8 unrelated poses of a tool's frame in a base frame.
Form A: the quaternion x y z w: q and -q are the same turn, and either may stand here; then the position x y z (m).
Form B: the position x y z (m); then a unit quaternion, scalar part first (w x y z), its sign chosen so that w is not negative. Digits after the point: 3 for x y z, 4 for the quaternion.
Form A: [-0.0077, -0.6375, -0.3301, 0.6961, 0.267, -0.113, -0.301]
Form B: [0.267, -0.113, -0.301, 0.6961, -0.0077, -0.6375, -0.3301]
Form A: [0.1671, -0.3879, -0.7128, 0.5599, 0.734, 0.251, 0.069]
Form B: [0.734, 0.251, 0.069, 0.5599, 0.1671, -0.3879, -0.7128]
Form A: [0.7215, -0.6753, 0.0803, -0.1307, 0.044, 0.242, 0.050]
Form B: [0.044, 0.242, 0.050, 0.1307, -0.7215, 0.6753, -0.0803]
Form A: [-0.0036, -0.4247, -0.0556, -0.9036, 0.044, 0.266, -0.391]
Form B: [0.044, 0.266, -0.391, 0.9036, 0.0036, 0.4247, 0.0556]
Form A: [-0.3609, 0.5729, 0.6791, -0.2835, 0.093, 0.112, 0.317]
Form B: [0.093, 0.112, 0.317, 0.2835, 0.3609, -0.5729, -0.6791]
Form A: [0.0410, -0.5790, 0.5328, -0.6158, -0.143, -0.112, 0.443]
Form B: [-0.143, -0.112, 0.443, 0.6158, -0.0410, 0.5790, -0.5328]
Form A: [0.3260, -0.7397, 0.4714, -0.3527, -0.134, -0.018, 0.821]
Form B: [-0.134, -0.018, 0.821, 0.3527, -0.3260, 0.7397, -0.4714]
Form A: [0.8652, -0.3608, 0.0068, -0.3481, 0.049, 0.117, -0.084]
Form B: [0.049, 0.117, -0.084, 0.3481, -0.8652, 0.3608, -0.0068]
